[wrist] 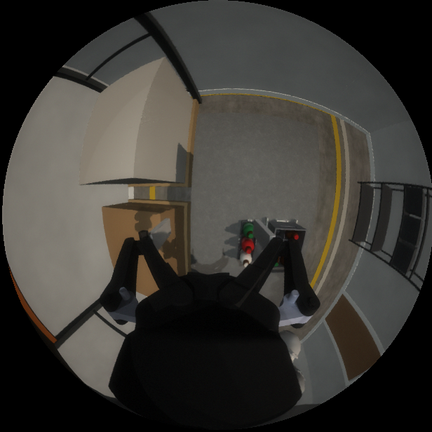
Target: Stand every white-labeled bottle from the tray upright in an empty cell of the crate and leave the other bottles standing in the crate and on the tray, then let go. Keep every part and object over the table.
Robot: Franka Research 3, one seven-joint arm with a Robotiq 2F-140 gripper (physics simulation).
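My gripper (211, 226) is wide open and empty, high above the table. Its right finger is near the tray and crate in the view and covers part of the crate. The narrow tray (241, 240) holds a row of standing bottles: a green one (248, 229) at the far end, a red one (247, 245) in the middle and a white one (245, 258) at the near end. The grey crate (288, 225) stands right of the tray. A red-topped bottle (295, 237) shows inside it, with a bit of green lower down. The crate's other cells are mostly hidden.
A large beige box (162, 125) is at the upper left, with a brown box (120, 220) below it. A dark rack (366, 212) stands at the far right. Yellow and white lines run along the right side. Pale rounded shapes, partly hidden, show beside the gripper body at the lower right.
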